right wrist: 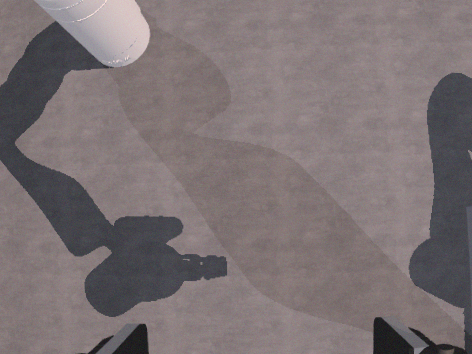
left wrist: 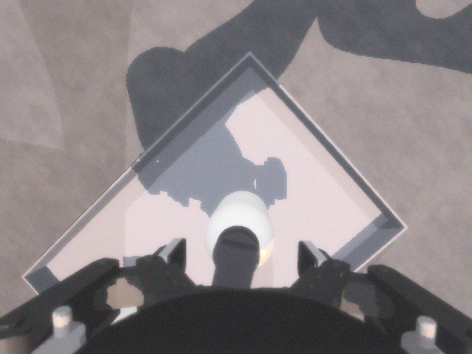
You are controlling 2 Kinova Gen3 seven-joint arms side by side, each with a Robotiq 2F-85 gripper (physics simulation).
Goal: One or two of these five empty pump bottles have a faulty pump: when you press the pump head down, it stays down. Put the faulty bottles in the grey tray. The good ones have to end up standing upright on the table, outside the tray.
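A white pump bottle with a dark pump head shows in the left wrist view, seen from above and within the outline of the grey tray. It looks upright; its base is hidden. My left gripper is open, with one finger on each side of the pump head and a gap on both sides. My right gripper is open over the table, with no bottle between its fingers. The other bottles do not show in either view.
A white rounded cylinder, which looks like part of an arm, reaches in at the upper left of the right wrist view. A strip of the tray shows at that view's right edge. Dark arm shadows cross the table.
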